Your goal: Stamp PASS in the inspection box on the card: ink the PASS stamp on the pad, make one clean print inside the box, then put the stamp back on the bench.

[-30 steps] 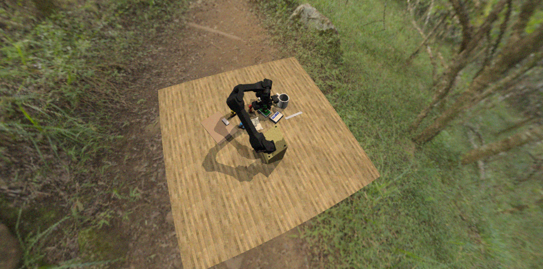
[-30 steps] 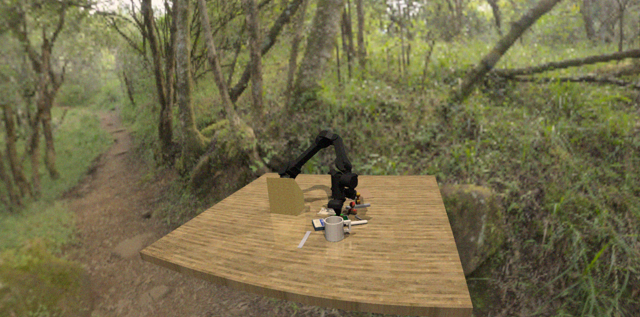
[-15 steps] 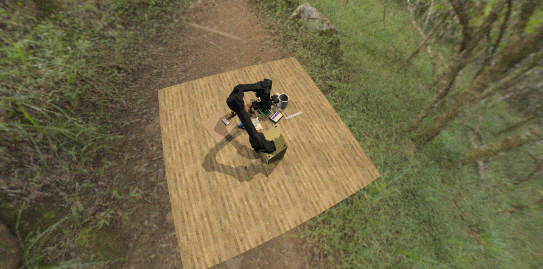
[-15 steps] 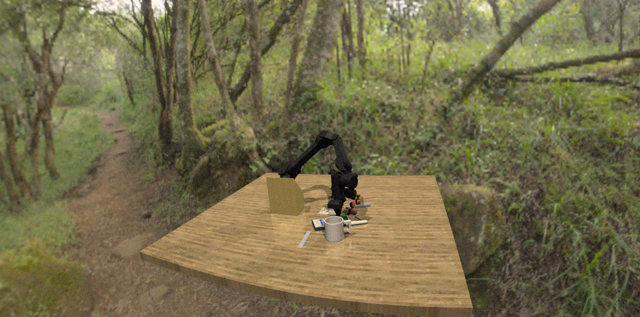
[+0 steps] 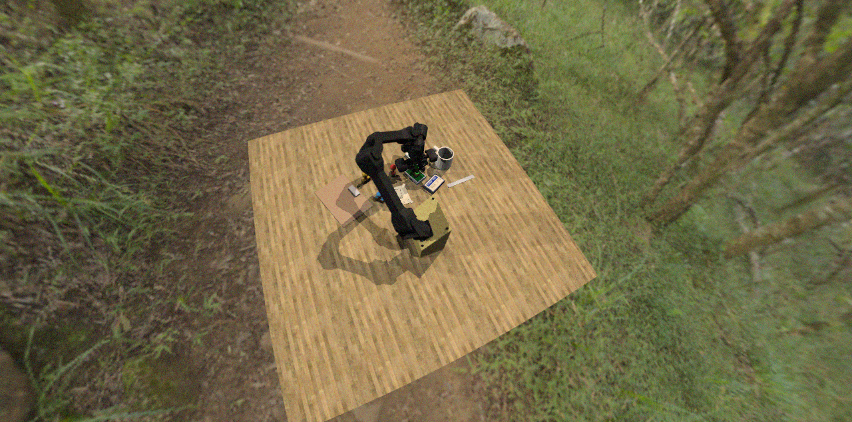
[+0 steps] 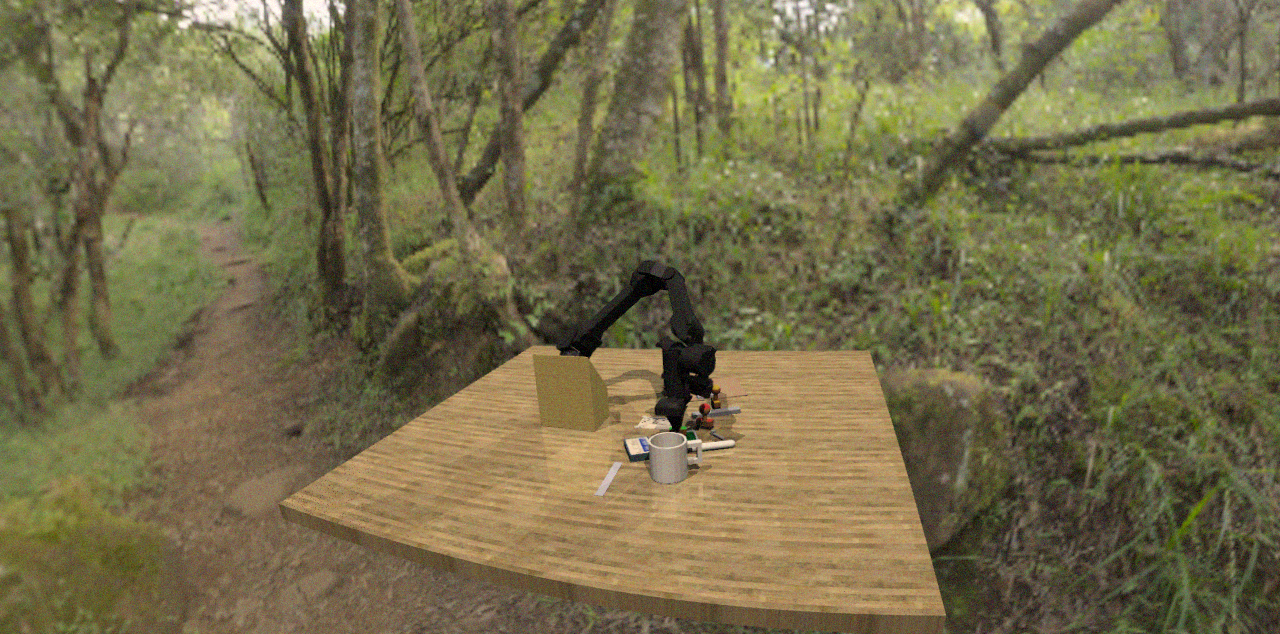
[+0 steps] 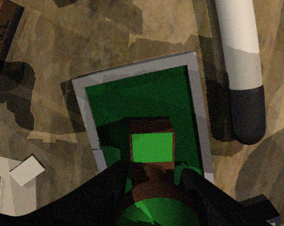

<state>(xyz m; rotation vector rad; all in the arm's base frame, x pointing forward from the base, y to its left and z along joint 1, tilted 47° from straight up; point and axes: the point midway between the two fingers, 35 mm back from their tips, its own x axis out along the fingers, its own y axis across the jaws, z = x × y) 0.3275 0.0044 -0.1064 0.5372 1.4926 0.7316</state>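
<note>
The green ink pad is 3 cm below my gripper tip. The rest, counted from my gripper tip: green-knobbed stamp: right at my gripper tip; then red stamp: 4 cm ahead, 10 cm to the left, 2 cm below; then tin labelled stamp pad blue: 7 cm behind, 7 cm to the right, 2 cm below.
</note>
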